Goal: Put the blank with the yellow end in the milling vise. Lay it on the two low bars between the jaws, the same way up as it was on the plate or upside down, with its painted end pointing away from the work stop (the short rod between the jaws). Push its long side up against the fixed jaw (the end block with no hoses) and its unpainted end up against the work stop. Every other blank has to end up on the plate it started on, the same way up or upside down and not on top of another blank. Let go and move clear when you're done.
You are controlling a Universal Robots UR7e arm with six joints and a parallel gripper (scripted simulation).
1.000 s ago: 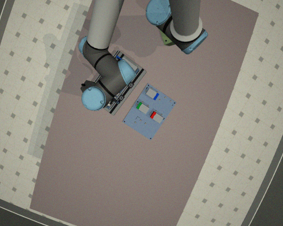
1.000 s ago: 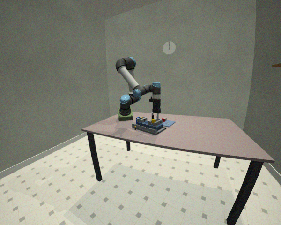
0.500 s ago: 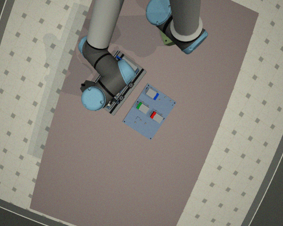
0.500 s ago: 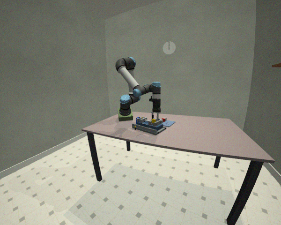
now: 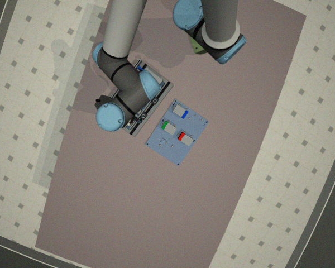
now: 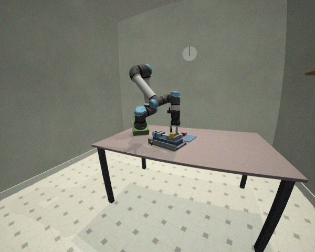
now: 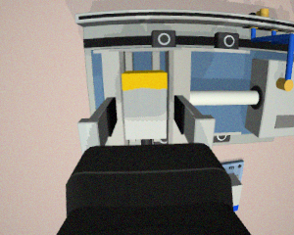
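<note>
Now: the yellow-ended blank 4 cm below my hand. Round my hand: white rod: 7 cm behind, 6 cm below, 5 cm to the left; then hosed block: 14 cm behind, 9 cm to the left, 6 cm below; then milling vise: 9 cm below, 6 cm behind, 4 cm to the left.
</note>
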